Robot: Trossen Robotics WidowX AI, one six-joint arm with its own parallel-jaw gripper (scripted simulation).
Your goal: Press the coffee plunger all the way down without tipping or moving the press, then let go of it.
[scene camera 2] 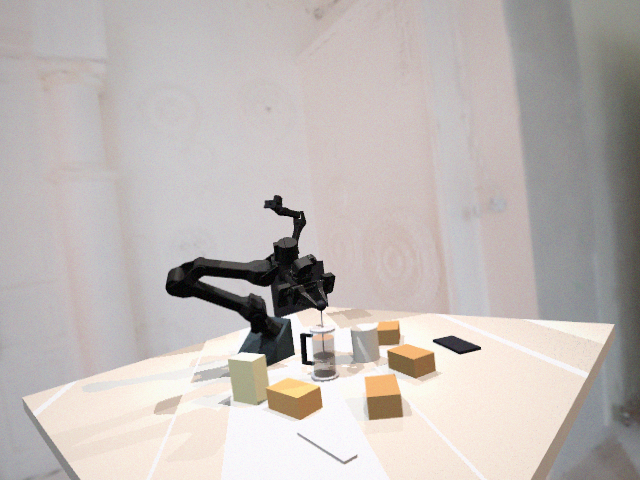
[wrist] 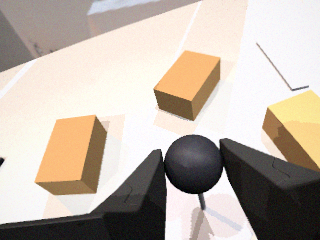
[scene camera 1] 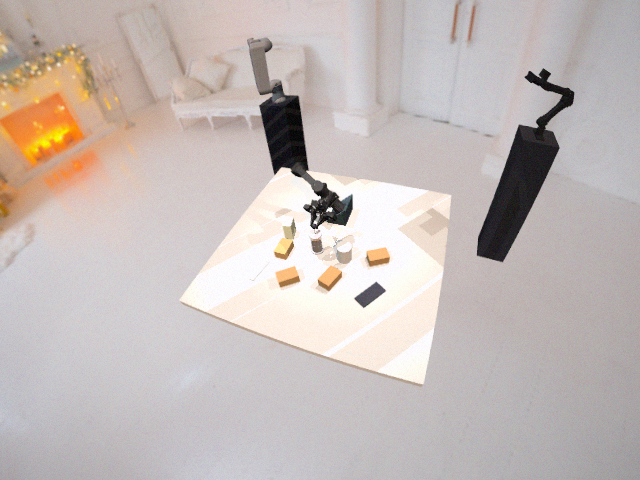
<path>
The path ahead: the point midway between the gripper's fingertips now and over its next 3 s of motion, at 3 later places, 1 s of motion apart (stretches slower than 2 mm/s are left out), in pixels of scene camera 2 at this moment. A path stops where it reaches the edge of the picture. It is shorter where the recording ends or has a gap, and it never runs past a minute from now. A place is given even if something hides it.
My gripper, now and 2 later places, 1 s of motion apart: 322, 305; 325, 316; 327, 317
</path>
